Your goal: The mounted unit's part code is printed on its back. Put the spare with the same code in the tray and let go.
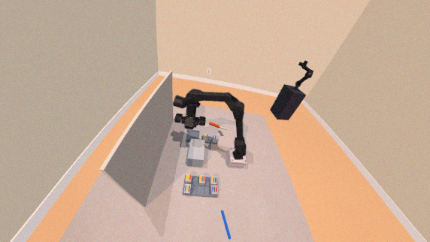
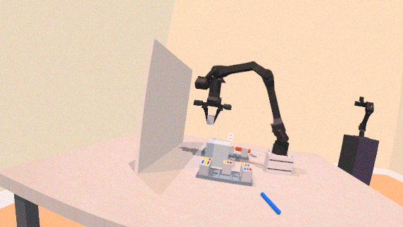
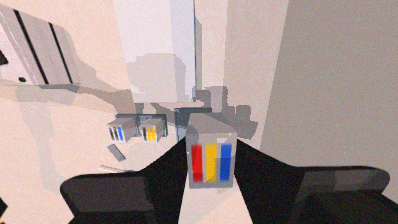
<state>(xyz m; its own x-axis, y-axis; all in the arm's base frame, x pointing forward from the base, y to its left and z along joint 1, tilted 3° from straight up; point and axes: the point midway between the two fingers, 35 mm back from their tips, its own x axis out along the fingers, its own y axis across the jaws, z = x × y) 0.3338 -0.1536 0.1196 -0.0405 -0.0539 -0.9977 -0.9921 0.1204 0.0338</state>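
My gripper tip is 170 mm above the flat grey tray, 80 mm to the left of it and 30 mm past it. The rest, counted from my gripper tip: grey box 120 mm to the left, 120 mm below, 50 mm behind; tall grey panel 190 mm ahead, 80 mm to the left, 50 mm above; grey rack 320 mm to the left, 160 mm below, 70 mm behind.
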